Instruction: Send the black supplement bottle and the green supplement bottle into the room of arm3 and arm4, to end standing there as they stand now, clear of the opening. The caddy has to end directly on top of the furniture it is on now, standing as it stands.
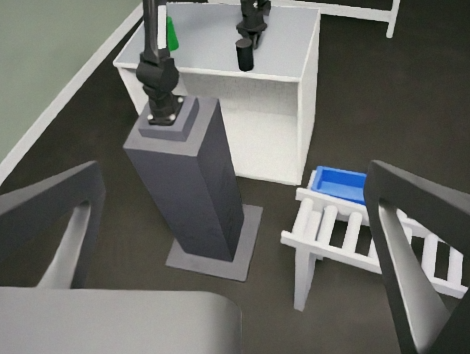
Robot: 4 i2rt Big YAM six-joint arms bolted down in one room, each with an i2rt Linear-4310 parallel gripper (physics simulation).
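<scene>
The black supplement bottle [245, 56] stands upright on the grey top of a white cabinet, near its front edge. The green supplement bottle [172, 36] is on the same top at the left, partly hidden by an arm. A blue open box [340, 186], apparently the caddy, sits upright on a white slatted bench, partly hidden by a finger. Arm1's gripper [235, 167] is open and empty, high above the floor. A dark gripper [255, 44], apparently arm2's, points down right behind the black bottle; whether it grips the bottle is unclear. Arm3 and arm4 do not show.
A dark arm stands on a tall grey pedestal [172, 175] in front of the white cabinet [308, 110]. The white slatted bench [330, 250] is at the right. A white rail [355, 12] is at the back, and a green wall [50, 45] at the left.
</scene>
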